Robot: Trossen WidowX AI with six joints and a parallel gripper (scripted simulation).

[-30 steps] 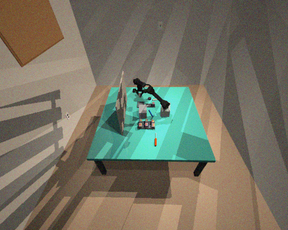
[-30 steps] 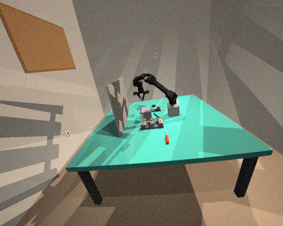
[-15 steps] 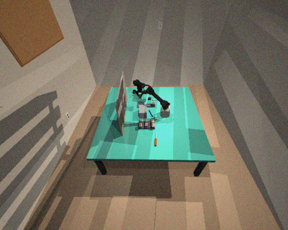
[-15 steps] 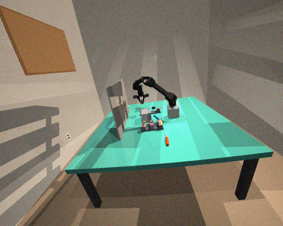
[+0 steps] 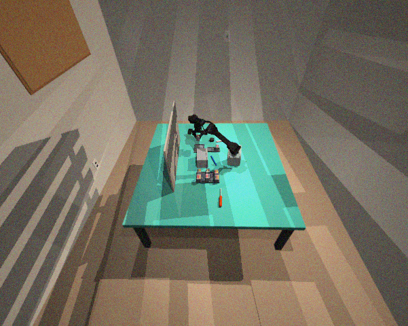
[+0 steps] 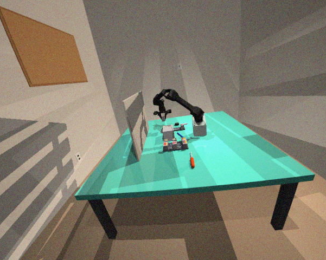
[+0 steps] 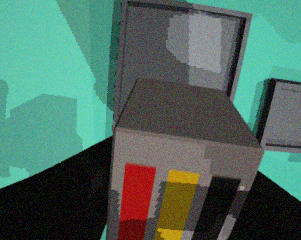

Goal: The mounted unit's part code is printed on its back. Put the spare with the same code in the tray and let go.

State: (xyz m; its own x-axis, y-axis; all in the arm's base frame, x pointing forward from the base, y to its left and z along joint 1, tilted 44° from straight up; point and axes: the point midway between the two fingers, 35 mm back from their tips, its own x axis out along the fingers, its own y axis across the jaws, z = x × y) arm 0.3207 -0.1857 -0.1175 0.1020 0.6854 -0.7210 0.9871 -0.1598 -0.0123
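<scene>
Now: gripper tip 12 cm above the dark-rimmed tray, 1 cm to the right of it and 1 cm past it. Round my gripper tip: pale mounted unit: 21 cm to the left, 7 cm below, 3 cm behind; then grey spare: 2 cm above; then blue pen: 19 cm to the left, 14 cm behind, 12 cm below.
</scene>
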